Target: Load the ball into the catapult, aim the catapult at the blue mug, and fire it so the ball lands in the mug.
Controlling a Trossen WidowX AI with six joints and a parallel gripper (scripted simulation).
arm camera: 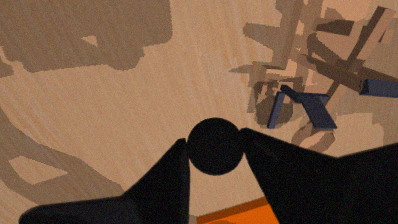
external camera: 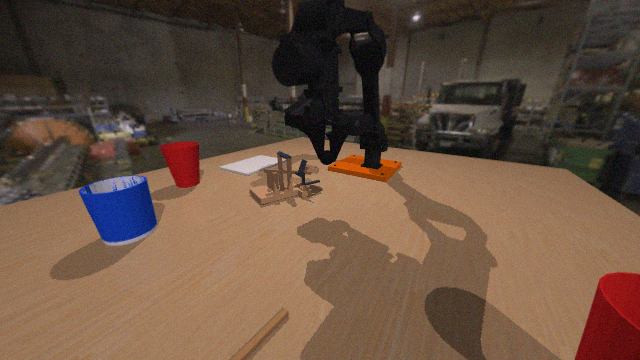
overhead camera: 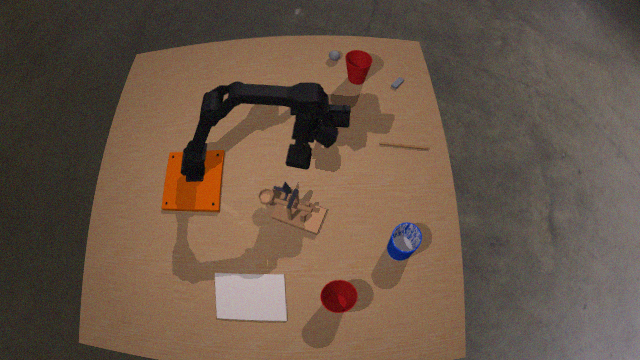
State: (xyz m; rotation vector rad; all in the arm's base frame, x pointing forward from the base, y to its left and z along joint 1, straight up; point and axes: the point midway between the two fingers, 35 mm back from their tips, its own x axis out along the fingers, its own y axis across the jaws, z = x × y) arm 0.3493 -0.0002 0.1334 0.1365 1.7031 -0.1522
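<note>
Right now the wooden catapult is 40 mm behind my gripper tip, 110 mm to the right of it and 60 mm below it. From my gripper tip the other things lie so: blue mug: 280 mm ahead, 270 mm to the right, 90 mm below; then thin wooden stick: 350 mm ahead, 80 mm to the left, 110 mm below; then black ball: 10 mm above.
</note>
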